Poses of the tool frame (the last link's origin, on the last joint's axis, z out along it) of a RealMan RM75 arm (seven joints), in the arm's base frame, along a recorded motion.
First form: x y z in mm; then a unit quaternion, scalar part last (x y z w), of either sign.
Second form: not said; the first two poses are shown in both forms.
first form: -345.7 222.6 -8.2 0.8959 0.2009 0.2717 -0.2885
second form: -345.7 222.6 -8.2 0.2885 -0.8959 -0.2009 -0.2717
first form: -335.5 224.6 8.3 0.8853 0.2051 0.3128 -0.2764
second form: -335.5 224.6 8.3 0.2764 -0.8853 -0.2051 -0.3128
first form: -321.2 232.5 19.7 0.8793 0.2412 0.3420 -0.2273
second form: -321.2 232.5 19.7 0.2273 -0.8793 -0.2412 -0.3420
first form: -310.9 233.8 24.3 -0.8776 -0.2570 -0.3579 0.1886
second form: -310.9 233.8 24.3 0.1886 -0.8776 -0.2570 -0.3579
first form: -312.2 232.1 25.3 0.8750 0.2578 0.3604 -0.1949
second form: -312.2 232.1 25.3 0.1949 -0.8750 -0.2578 -0.3604
